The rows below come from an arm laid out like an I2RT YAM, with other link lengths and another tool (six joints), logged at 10 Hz.
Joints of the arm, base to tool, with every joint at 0 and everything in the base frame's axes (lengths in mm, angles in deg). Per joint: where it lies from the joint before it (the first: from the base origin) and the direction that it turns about. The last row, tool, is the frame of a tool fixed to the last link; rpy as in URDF.
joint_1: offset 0 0 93.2 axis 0 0 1
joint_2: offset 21.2 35.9 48.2 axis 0 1 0
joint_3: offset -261.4 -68.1 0 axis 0 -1 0
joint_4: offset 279.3 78.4 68.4 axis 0 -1 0
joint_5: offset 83.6 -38.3 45.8 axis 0 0 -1
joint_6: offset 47 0 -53.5 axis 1 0 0
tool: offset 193 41 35 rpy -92.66 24.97 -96.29
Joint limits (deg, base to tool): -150..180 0..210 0..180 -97..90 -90..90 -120..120
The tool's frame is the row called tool.
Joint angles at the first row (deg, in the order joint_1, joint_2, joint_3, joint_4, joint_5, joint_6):
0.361, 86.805, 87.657, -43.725, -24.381, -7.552
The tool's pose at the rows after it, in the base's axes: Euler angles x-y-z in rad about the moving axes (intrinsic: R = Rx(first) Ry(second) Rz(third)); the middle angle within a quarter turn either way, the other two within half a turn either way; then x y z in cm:
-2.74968, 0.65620, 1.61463, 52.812, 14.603, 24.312
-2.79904, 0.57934, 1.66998, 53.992, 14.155, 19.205
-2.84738, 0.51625, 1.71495, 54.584, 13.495, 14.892
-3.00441, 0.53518, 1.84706, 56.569, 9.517, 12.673
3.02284, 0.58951, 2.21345, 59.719, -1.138, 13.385
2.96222, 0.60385, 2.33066, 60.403, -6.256, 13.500
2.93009, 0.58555, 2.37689, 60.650, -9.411, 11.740
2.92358, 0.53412, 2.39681, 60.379, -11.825, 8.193
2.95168, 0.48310, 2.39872, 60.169, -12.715, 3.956
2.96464, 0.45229, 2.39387, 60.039, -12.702, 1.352
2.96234, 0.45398, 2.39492, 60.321, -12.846, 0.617
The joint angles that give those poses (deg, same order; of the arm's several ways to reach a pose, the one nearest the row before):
0.360, 93.515, 87.941, -42.742, -22.830, -7.530
0.361, 99.176, 87.898, -42.064, -21.562, -7.486
0.295, 103.679, 87.876, -41.691, -19.901, -7.551
-0.820, 105.559, 87.876, -39.594, -12.557, -5.628
-7.005, 105.579, 87.787, -35.266, -3.355, 2.153
-11.683, 106.323, 87.636, -32.754, -3.377, 3.048
-14.545, 108.706, 87.637, -30.918, -3.311, 2.350
-16.862, 112.530, 87.636, -29.780, -3.355, 1.454
-18.064, 117.208, 87.636, -28.315, -4.251, 1.432
-18.087, 120.051, 87.636, -27.354, -4.251, 1.497
-18.109, 121.142, 87.636, -26.131, -4.186, 1.475

